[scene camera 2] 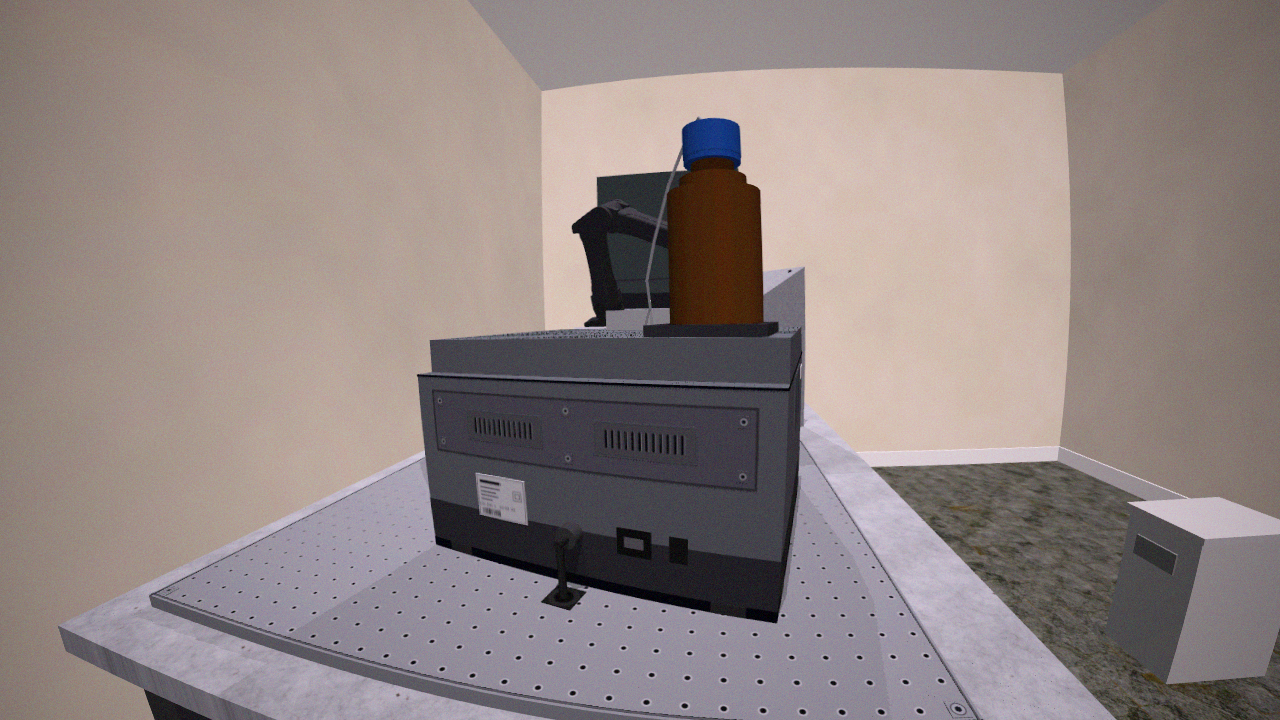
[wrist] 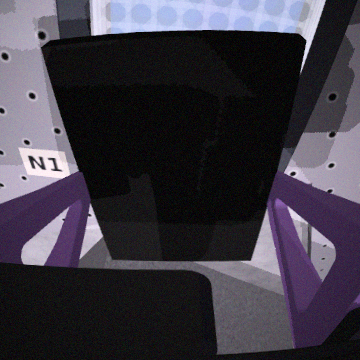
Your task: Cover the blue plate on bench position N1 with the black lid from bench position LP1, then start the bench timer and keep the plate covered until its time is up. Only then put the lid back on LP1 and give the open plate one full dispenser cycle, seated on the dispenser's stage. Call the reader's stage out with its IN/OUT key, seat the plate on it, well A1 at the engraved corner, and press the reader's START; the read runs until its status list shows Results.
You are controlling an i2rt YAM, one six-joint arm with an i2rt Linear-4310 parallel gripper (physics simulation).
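Frame: origin at the arm's base, x left, y back, z up, level; millimetres.
Seen in the pictures: gripper, fingertip midpoint: (wrist: 177, 180).
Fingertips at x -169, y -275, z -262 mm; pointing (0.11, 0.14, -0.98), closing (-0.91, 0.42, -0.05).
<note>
Pixels of each thing's top centre, then the offset from my fingertips to it. "spot": a spot on its surface instead. Level surfaces: height alone.
- black lid at its top centre: (wrist: 176, 191) dy -2, dx -1, dz +9 mm
- blue plate at its top centre: (wrist: 193, 98) dy -30, dx -21, dz -12 mm
- N1 label at a spot on its surface: (wrist: 45, 163) spot: dy -15, dx +90, dz -36 mm
- grey instrument at a spot on its surface: (scene camera 2: 608, 510) spot: dy +67, dx +880, dz +46 mm
- perforated bench board at its surface level: dz -36 mm
The black lid (wrist: 175, 140) fills the middle of the wrist view. My gripper (wrist: 177, 180) is shut on it, with one purple finger against each side. Part of the blue plate (wrist: 192, 19) shows past the lid's far edge, with rows of round wells and a pale rim. The lid hangs over the near part of the plate; the gap between them cannot be judged. The N1 label (wrist: 45, 163) is on the bench to the left. In scene camera 2, the gripper, lid and plate are hidden behind the large instrument.
A grey instrument (scene camera 2: 608, 510) stands on the perforated bench board (scene camera 2: 358, 617) with a brown, blue-capped bottle (scene camera 2: 714, 255) on top. The dark arm (scene camera 2: 597, 259) shows behind it. A white box (scene camera 2: 1230, 600) stands at right. Dark upright sides flank the plate in the wrist view.
</note>
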